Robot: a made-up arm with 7 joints.
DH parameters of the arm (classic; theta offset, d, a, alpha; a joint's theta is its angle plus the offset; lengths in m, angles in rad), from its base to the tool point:
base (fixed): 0 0.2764 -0.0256 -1.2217
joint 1: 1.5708 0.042 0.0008 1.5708
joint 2: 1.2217 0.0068 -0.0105 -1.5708
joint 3: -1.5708 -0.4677 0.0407 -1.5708
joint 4: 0 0.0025 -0.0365 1.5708
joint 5: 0 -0.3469 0.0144 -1.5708
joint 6: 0 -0.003 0.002 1.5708
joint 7: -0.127 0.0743 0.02 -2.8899
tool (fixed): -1.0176 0.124 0 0
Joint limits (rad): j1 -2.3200..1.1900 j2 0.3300..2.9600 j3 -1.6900..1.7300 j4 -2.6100..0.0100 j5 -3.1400..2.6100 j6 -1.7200..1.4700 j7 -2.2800..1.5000
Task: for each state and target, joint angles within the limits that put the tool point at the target. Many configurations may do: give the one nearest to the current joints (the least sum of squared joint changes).
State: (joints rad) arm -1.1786 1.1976 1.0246 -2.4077 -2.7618 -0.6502 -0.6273
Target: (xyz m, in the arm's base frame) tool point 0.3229 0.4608 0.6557
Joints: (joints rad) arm -1.1810 0.9968 0.7968 -1.7314 -2.7852 -0.6168 -0.6427
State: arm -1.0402 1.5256 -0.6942 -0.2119 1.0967 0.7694 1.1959
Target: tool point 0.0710 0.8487 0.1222
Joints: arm -0.2900 1.3533 -0.6641 0.0100 1.1243 0.8510 1.2462
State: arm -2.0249 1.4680 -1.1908 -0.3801 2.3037 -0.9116 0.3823
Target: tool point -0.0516 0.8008 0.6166
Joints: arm -2.0523 1.9459 -1.1493 -0.2346 2.1853 -1.1797 0.1881
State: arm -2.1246 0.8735 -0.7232 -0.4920 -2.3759 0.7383 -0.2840
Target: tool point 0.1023 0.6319 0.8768
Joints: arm -2.1382 1.7636 -0.5998 -0.6660 -2.3565 0.8872 -0.1542
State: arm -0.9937 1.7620 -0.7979 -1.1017 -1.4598 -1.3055 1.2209
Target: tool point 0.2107 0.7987 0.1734
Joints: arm -0.4103 1.7468 -1.1993 -0.7870 -1.5452 -1.3053 1.2564
